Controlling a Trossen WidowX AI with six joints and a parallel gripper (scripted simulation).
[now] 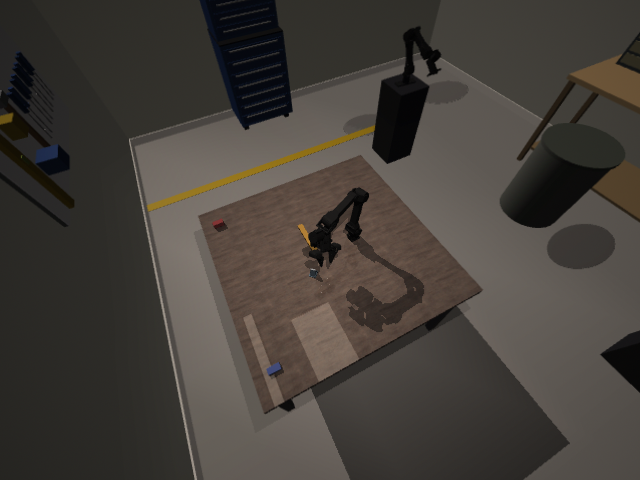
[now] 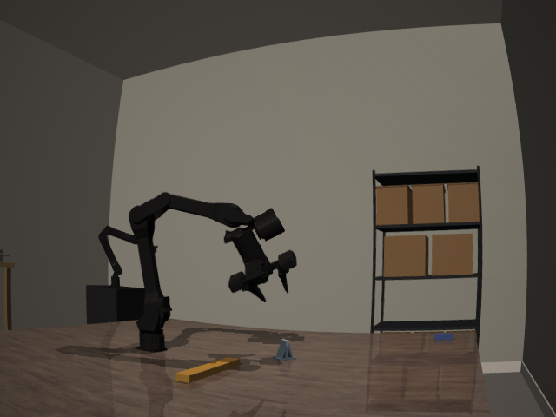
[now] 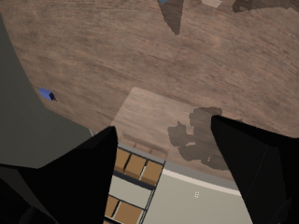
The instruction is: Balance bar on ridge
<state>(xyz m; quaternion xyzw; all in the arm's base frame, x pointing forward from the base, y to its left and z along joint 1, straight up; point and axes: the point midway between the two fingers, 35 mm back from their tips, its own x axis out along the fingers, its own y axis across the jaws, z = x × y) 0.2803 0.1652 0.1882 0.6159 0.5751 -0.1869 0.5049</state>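
Now: the orange bar 310 mm to the right of my gripper tip, 150 mm below it and 20 mm behind it. Round my gripper tip: blue block: 450 mm ahead, 320 mm to the left, 150 mm below; red block: 680 mm to the right, 450 mm ahead, 140 mm below.
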